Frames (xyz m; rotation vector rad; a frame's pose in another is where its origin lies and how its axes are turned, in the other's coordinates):
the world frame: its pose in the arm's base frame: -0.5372 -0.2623 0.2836 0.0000 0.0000 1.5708
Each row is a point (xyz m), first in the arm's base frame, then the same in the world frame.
Working: the arm's base frame: its pose in the world frame: 0.2623 -0.5372 -0.2836 0.0000 0.0000 -1.5708

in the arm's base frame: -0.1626 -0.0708 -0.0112
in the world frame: 0.1915 -0.3746 -0.2948
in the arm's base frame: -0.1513 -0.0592 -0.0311
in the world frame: 0.2031 -0.3859 -0.3147
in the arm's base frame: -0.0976 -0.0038 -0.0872
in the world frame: 0.2585 -0.4396 -0.3708
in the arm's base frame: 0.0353 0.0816 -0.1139
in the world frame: 0.3439 -0.5725 -0.3975
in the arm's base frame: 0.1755 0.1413 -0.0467
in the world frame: 0.4036 -0.7127 -0.3303
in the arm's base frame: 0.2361 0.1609 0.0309
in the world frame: 0.4232 -0.7733 -0.2527
